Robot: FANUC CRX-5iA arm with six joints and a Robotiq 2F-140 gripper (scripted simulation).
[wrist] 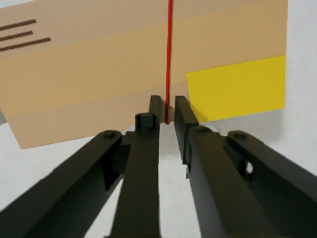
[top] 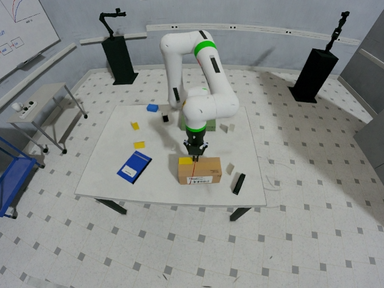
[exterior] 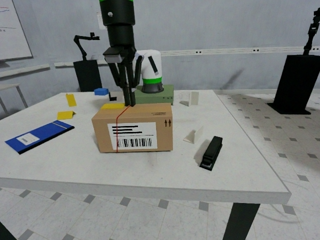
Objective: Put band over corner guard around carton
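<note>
The yellow corner guard lies 6 cm to the right of my hand and 4 cm below it. From my hand the other things lie so: black block (9 cm ahead, 28 cm to the left, 15 cm below); then brown carton (4 cm ahead, 3 cm to the left, 10 cm below); then white guard (1 cm behind, 24 cm to the left, 16 cm below).
</note>
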